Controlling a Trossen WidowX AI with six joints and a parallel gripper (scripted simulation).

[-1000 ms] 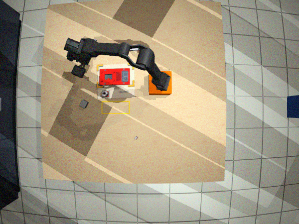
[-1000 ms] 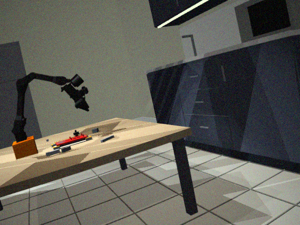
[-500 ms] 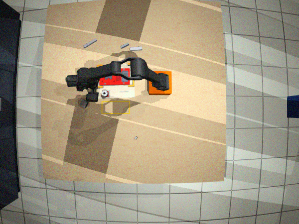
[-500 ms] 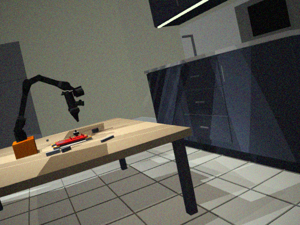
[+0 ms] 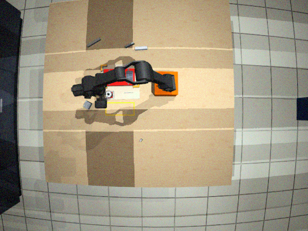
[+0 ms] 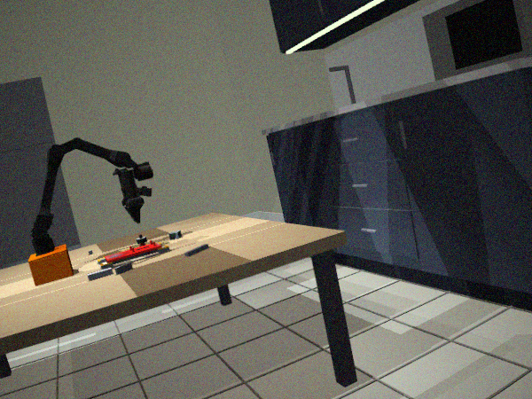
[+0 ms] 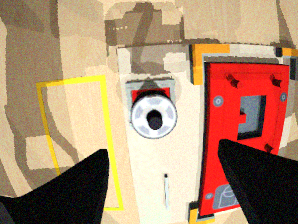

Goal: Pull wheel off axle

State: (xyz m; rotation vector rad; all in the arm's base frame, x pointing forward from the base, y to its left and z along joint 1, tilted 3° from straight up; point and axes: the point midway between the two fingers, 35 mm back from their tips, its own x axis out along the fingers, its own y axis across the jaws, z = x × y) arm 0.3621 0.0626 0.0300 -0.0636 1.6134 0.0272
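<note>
The wheel lies 7 cm below my gripper tip. From my gripper tip the other things lie so: tiny grey piece 21 cm behind, 28 cm to the left, 10 cm below.
</note>
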